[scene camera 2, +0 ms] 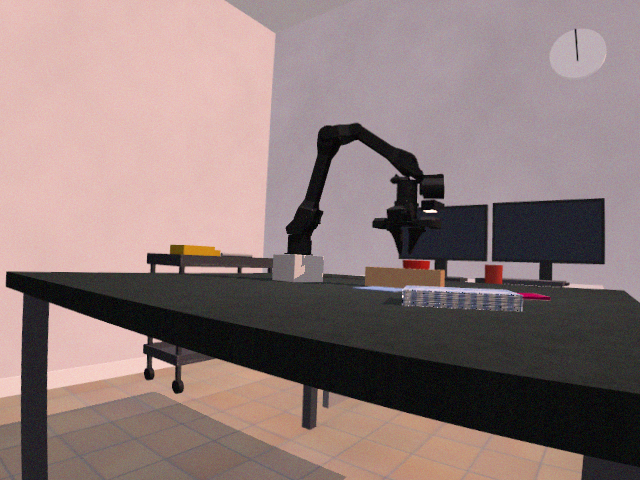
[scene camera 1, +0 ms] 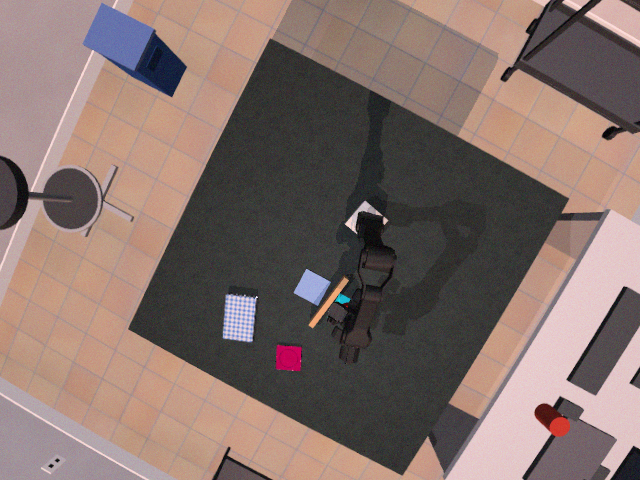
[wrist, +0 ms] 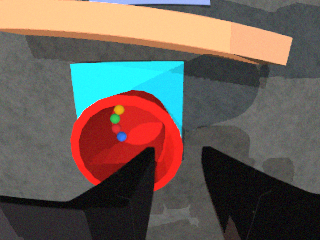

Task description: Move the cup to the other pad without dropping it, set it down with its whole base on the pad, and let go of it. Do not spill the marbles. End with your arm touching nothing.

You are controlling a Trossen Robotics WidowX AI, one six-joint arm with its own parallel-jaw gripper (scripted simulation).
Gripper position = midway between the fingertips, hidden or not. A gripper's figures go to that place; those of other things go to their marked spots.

Labels:
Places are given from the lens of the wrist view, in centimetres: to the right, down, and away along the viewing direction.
my gripper [wrist: 178,154]: 1, 2, 10
red cup [wrist: 98,153]: -5, 2, 14
wooden bar [wrist: 196,34]: 2, -6, 11

